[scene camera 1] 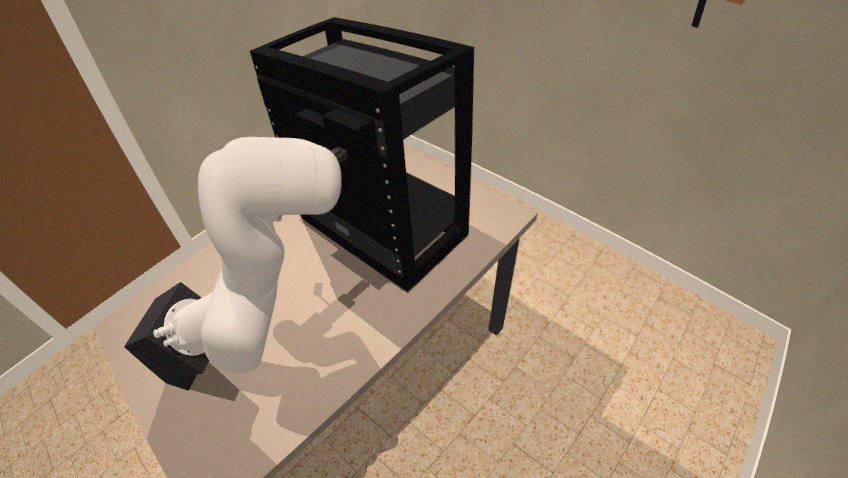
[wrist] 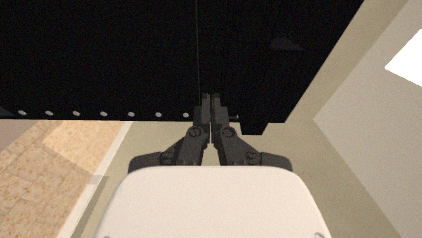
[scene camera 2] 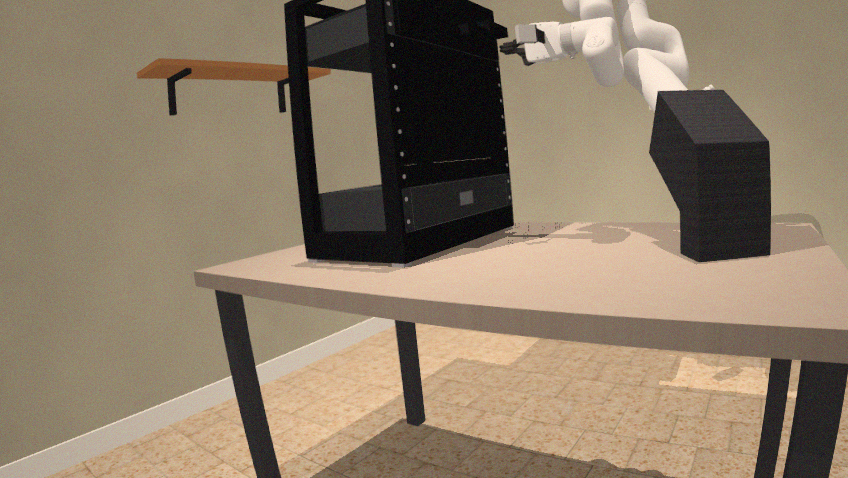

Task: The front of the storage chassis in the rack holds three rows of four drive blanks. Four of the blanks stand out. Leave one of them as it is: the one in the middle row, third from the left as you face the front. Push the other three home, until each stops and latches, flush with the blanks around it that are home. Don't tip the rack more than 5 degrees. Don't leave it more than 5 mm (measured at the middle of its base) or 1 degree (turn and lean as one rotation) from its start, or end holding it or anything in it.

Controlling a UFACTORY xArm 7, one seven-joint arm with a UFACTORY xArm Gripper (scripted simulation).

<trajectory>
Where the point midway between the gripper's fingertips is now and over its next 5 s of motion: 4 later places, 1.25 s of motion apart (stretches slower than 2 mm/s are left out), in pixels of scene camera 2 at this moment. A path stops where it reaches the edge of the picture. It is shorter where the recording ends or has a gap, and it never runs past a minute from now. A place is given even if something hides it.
My gripper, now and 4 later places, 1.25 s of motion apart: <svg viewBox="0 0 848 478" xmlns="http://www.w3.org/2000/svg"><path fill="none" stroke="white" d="M501 49L538 21L502 28L495 29L490 30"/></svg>
</trajectory>
